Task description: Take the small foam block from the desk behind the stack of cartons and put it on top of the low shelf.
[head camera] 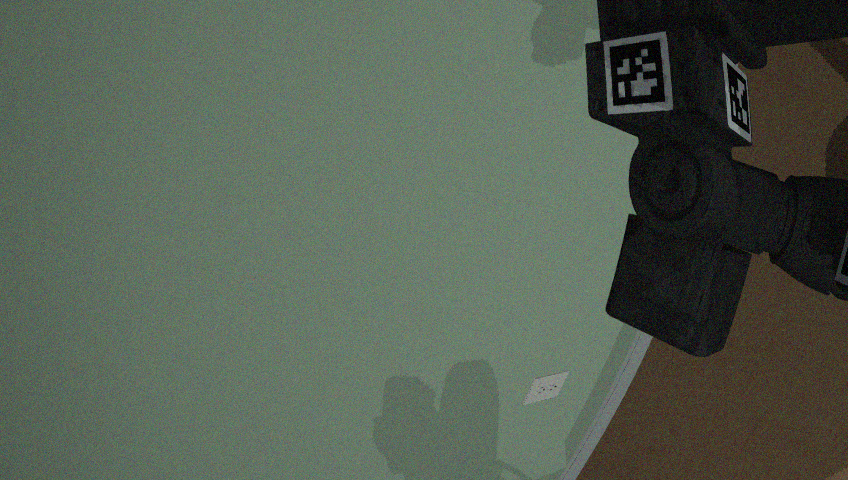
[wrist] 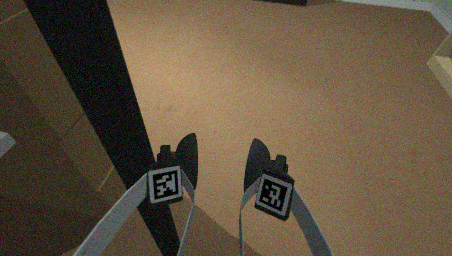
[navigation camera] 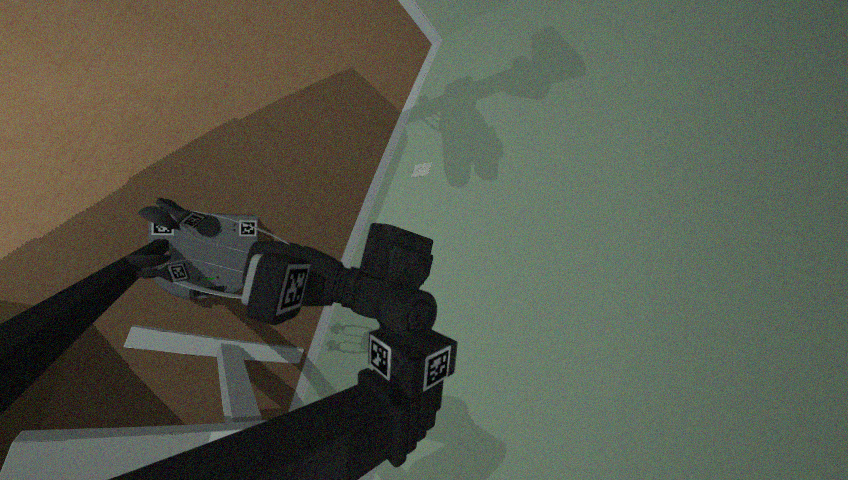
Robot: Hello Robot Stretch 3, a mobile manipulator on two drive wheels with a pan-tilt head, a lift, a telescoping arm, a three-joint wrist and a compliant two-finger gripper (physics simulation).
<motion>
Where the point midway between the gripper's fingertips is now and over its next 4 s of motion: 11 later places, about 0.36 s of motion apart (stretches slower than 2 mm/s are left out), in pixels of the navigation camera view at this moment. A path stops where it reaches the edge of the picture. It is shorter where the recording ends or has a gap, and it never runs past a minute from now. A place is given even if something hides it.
My gripper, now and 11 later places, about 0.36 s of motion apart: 138, 233; 138, 227; 139, 205; 139, 172; 140, 152; 141, 147; 143, 144; 150, 137; 163, 129; 178, 124; 192, 122; 203, 122
</motion>
